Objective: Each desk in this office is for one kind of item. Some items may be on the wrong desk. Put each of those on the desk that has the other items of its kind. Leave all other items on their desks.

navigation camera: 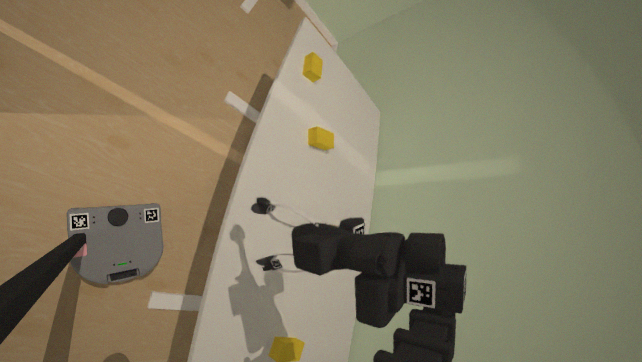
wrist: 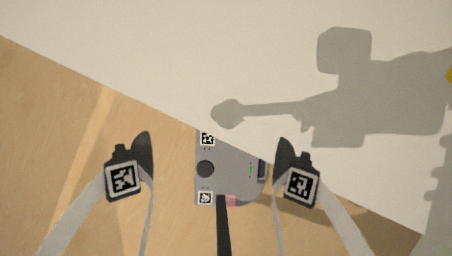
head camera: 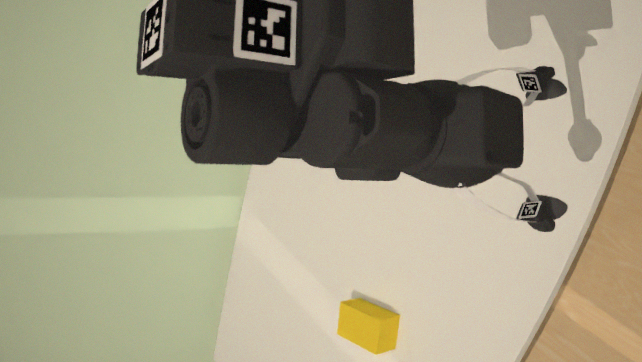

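Seen in the pictures: gripper, between the fingertips: (navigation camera: 258, 233) (head camera: 554, 149); robot's base, origin of its link: (navigation camera: 118, 216).
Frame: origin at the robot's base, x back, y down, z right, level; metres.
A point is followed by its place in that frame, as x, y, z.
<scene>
My gripper (head camera: 552, 149) @[0.021, -0.864, 0.244] (navigation camera: 262, 234) @[0.021, -0.864, 0.244] (wrist: 214, 152) @[0.021, -0.864, 0.244] is open and empty, with its fingers wide apart above the white desk (head camera: 300, 250) @[-0.161, -0.721, 0.855] (navigation camera: 280, 165) @[-0.149, -0.721, 0.435] (wrist: 150, 50), near its front edge. A yellow block (head camera: 369, 326) @[-0.249, -0.766, 0.597] (navigation camera: 321, 138) @[-0.251, -0.766, 0.598] lies on the desk to one side of the gripper. Another yellow block (navigation camera: 312, 67) @[-0.539, -0.766, 0.575] lies farther toward the desk's end in the navigation view. A third yellow block (navigation camera: 286, 349) @[0.423, -0.766, 0.354] lies on the other side of the gripper, at the bottom edge of that view. Part of a yellow item (wrist: 448, 75) shows at the right edge of the wrist view.
The green wall (head camera: 100, 125) @[0.091, -1.089, 1.068] (navigation camera: 475, 125) @[-0.336, -1.279, 1.256] runs along the desk's back. My grey base (navigation camera: 117, 250) @[0.132, -0.160, -0.012] (wrist: 230, 172) stands on the wooden floor (navigation camera: 100, 150) @[-0.306, 0.000, -0.069] (wrist: 50, 125) in front of the desk. White desk feet (navigation camera: 242, 106) @[-0.663, -0.025, 0.695] (navigation camera: 170, 301) @[0.464, -0.026, 0.186] stick out toward the base.
</scene>
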